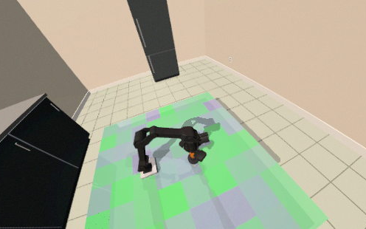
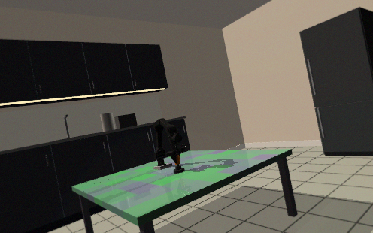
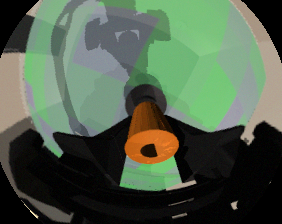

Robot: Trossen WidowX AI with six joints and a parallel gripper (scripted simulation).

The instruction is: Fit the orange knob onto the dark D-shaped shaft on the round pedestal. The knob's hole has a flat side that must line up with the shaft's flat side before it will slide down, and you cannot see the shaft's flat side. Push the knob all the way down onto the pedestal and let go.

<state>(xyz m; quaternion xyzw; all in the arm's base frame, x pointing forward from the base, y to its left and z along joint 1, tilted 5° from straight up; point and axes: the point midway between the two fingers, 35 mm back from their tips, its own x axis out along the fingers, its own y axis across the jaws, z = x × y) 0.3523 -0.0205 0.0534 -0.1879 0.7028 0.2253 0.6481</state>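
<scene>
My gripper tip is 20 mm below the orange knob. Also, from my gripper tip: dark round pedestal 40 mm below.
</scene>
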